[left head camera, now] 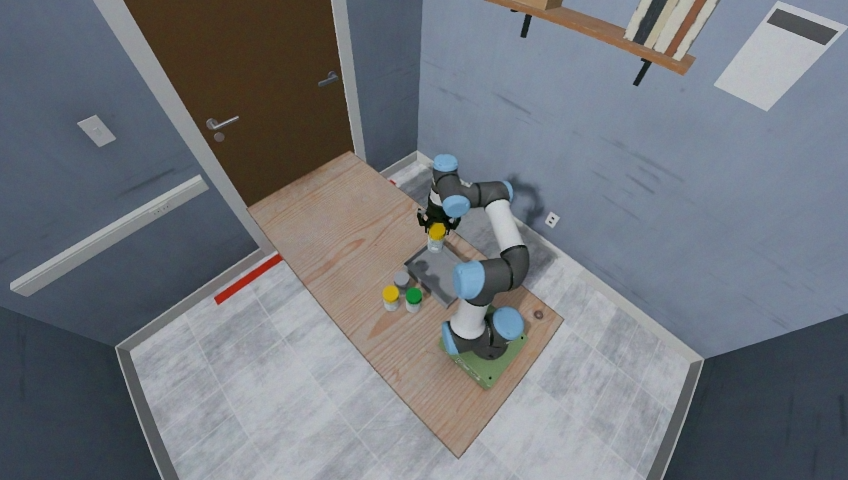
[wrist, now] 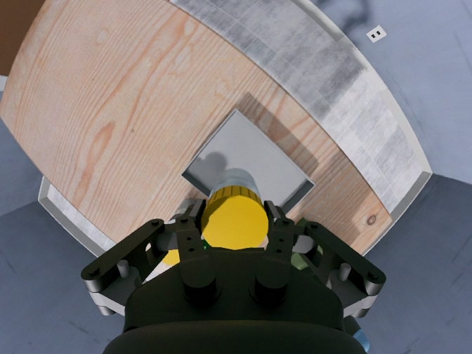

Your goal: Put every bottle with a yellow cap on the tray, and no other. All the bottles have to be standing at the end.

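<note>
My gripper (left head camera: pixel 437 224) (wrist: pixel 234 208) is shut on a yellow-capped bottle and holds it upright. This held bottle (left head camera: pixel 436 239) (wrist: pixel 235 220) is above the far-left part of the grey tray (left head camera: pixel 429 287) (wrist: pixel 260 150); its shadow falls on the tray floor. A second yellow-capped bottle (left head camera: pixel 390 297) (wrist: pixel 171 257) stands on the table, left of the tray; in the wrist view it is mostly hidden by the gripper. A green-capped bottle (left head camera: pixel 413 299) and a grey-capped bottle (left head camera: pixel 401 281) stand close beside it. In the wrist view the green and grey ones are largely hidden.
The wooden table (left head camera: pixel 333 237) (wrist: pixel 115 100) carries the tray and the bottles. The arm stands on a green base plate (left head camera: pixel 487 374) at the near right end. The arm's elbow and shoulder reach over the tray's right side. A blue wall (left head camera: pixel 595 148) stands behind the table.
</note>
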